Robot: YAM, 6 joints.
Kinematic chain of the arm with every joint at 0, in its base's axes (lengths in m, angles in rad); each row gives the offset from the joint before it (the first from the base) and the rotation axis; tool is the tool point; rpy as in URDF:
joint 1: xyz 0 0 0.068 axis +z
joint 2: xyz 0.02 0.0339 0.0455 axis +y
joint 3: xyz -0.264 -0.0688 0 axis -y
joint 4: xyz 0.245 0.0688 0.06 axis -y
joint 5: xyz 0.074 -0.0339 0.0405 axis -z
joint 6: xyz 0.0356 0 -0.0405 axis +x
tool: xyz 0 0 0 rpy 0 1.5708 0
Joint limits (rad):
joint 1: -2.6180..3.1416
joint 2: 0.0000..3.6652
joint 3: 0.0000..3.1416
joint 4: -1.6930..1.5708
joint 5: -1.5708..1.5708
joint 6: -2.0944..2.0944
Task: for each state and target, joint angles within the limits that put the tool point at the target. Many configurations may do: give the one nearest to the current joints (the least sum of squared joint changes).
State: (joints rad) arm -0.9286 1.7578 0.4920 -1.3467 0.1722 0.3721
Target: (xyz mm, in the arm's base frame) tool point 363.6 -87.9 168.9
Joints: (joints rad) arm -0.2272 1.9552 1.3876 -0.8544 0.1055 0.3721
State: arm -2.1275 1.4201 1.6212 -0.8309 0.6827 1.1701
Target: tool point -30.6 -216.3 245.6
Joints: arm -1.6205 1.3106 0.9894 -1.1134 0.5906 1.1701
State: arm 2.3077 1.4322 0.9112 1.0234 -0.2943 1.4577
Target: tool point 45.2 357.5 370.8
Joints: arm 1.4254 1.5748 1.0908 1.0049 -0.2004 1.4577
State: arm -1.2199 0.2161 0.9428 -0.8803 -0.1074 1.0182
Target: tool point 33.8 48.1 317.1
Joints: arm -1.8724 0.0000 0.9721 -1.2887 -0.5296 1.0182
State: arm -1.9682 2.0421 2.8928 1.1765 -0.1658 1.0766
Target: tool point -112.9 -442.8 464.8
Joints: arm -1.8356 2.5680 2.7370 1.5517 -0.1958 1.0766
